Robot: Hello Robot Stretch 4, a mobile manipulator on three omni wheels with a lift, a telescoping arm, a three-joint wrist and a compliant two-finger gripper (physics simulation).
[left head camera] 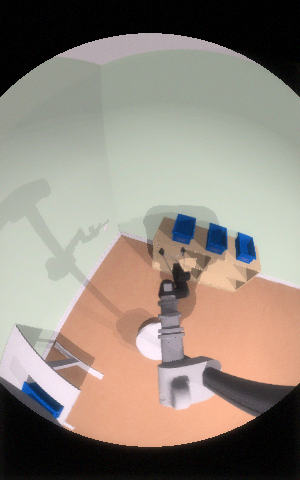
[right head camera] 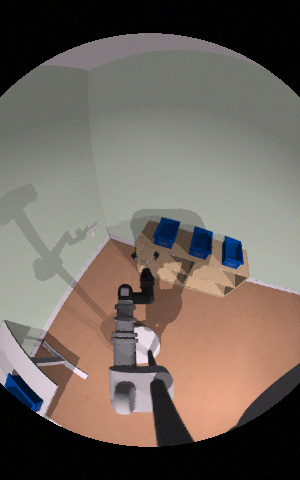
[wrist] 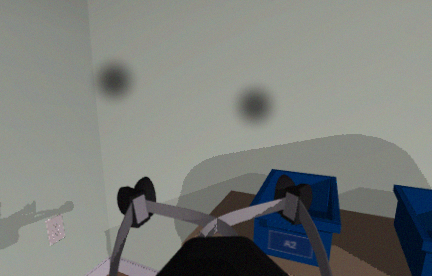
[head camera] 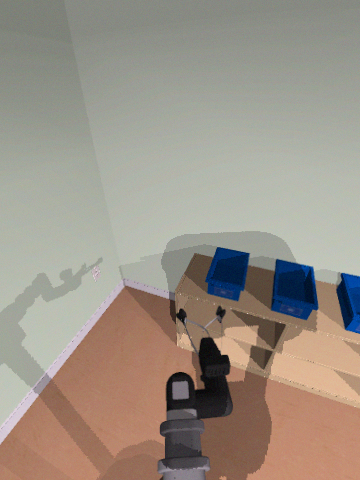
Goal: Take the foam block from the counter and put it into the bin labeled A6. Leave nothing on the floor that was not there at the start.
Path:
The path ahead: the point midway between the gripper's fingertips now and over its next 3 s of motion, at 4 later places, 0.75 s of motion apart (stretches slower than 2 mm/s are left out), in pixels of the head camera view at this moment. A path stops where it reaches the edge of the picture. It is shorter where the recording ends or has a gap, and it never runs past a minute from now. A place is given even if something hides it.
My gripper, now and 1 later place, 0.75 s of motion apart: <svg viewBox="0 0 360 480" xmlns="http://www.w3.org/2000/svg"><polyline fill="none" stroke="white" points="200,309 239,316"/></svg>

